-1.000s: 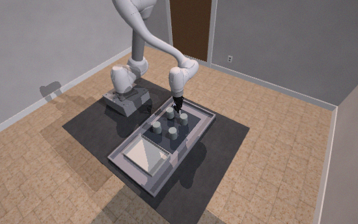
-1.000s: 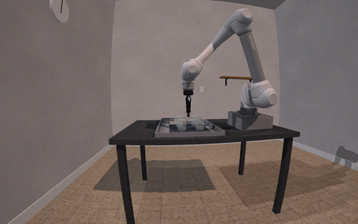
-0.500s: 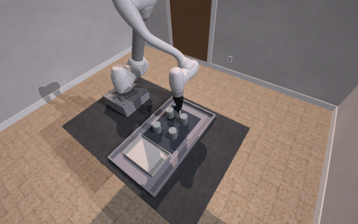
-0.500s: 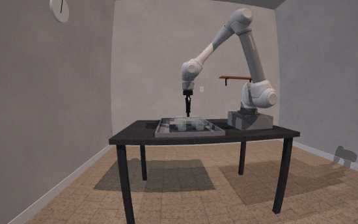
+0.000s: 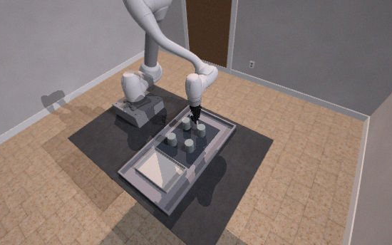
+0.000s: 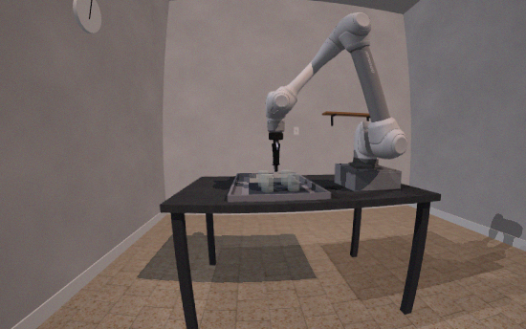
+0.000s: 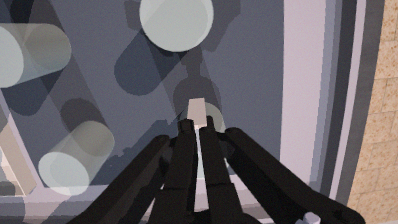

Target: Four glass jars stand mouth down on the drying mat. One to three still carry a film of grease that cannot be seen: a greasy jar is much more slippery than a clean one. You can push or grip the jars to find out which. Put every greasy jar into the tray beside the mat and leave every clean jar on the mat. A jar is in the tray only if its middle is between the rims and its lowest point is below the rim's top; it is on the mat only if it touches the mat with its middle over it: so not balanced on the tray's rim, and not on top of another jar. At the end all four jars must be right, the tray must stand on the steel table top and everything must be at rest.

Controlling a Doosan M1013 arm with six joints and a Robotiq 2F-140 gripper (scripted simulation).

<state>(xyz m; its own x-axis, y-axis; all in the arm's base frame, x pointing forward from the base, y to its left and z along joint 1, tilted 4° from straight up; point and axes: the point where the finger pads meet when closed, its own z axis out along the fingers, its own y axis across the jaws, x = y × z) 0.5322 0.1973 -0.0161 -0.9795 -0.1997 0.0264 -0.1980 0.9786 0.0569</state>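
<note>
Now: hand 100 mm above the dark drying mat, 90 mm to the left of it and 10 mm short of it. The rest, counted from my hand: tray (400 mm to the right, 100 mm below, 70 mm ahead).
</note>
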